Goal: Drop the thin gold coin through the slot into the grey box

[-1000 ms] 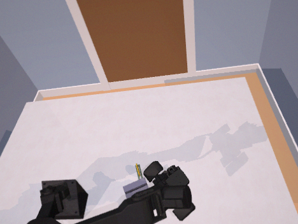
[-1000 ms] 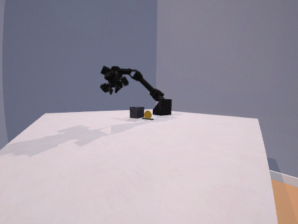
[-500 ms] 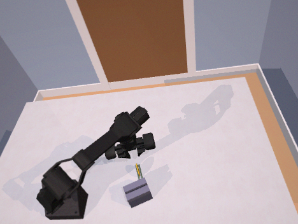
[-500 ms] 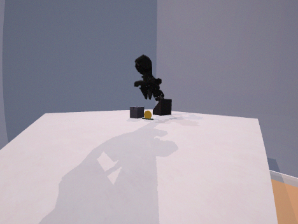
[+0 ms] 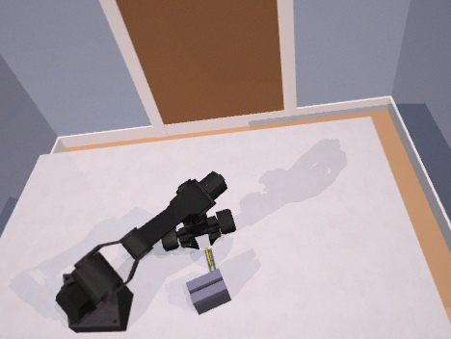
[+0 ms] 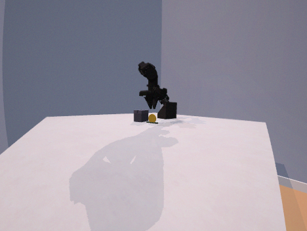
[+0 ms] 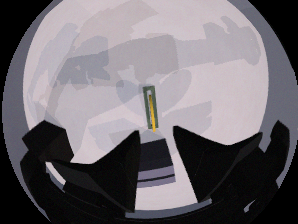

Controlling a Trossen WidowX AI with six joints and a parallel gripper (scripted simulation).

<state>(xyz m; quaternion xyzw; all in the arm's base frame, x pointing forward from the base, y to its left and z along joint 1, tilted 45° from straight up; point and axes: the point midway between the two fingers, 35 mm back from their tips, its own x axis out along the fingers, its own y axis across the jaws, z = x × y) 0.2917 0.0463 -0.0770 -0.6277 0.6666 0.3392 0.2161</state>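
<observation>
My gripper tip is 6 cm above the gold coin.
</observation>
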